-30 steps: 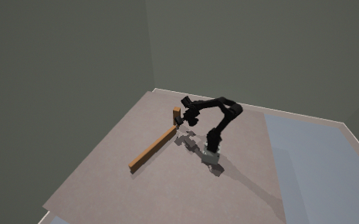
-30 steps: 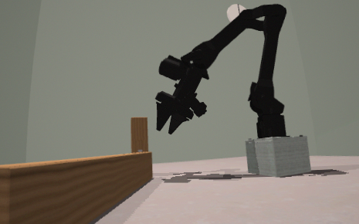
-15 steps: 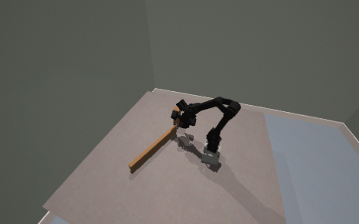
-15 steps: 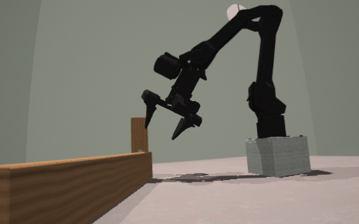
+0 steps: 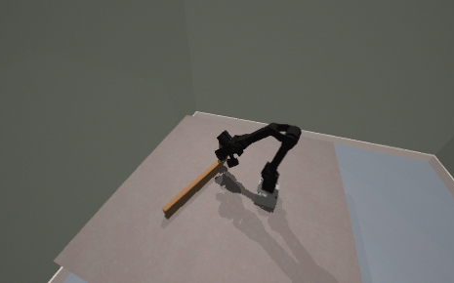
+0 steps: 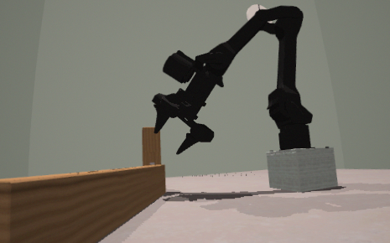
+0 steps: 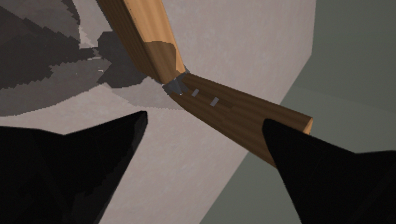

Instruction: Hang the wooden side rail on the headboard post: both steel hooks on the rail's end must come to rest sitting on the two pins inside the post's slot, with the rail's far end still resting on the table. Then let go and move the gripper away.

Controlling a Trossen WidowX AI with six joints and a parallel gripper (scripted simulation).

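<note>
Right now the headboard post is 5 cm ahead of my gripper tip, 7 cm to the right of it and 4 cm below it.
</note>
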